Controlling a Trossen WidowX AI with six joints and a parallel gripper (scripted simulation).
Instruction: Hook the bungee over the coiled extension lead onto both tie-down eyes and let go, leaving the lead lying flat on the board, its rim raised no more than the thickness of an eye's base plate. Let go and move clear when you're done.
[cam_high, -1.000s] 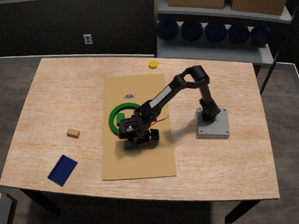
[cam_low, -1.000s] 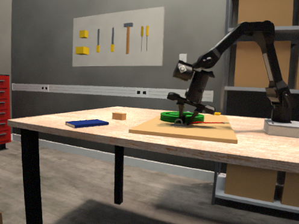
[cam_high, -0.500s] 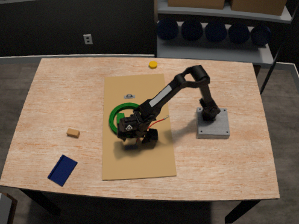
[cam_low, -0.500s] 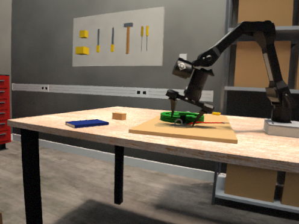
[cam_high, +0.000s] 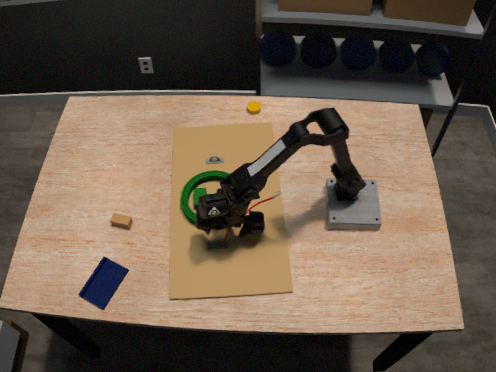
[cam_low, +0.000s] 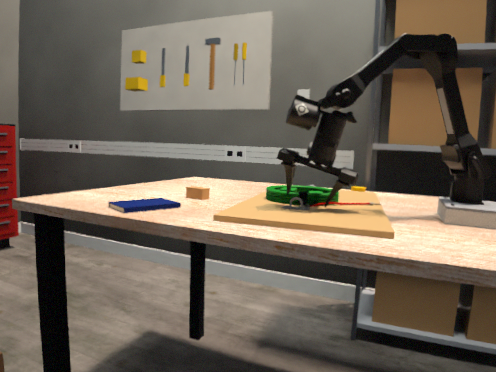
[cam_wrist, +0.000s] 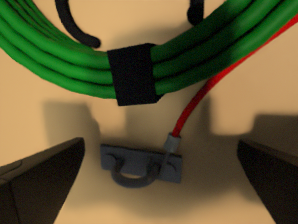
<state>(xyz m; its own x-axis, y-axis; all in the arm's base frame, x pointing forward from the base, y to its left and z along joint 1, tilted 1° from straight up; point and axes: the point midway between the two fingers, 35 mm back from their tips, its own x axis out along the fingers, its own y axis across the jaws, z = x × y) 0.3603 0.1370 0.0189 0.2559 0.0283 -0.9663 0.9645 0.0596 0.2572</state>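
The coiled extension lead lies 12 cm to the right of my hand, 4 cm ahead of it and 3 cm below it. Round my hand: tan block: 32 cm ahead, 5 cm to the right, 5 cm below; yellow disc: 52 cm to the right, 8 cm behind, 5 cm below; blue book: 35 cm ahead, 15 cm to the left, 6 cm below.
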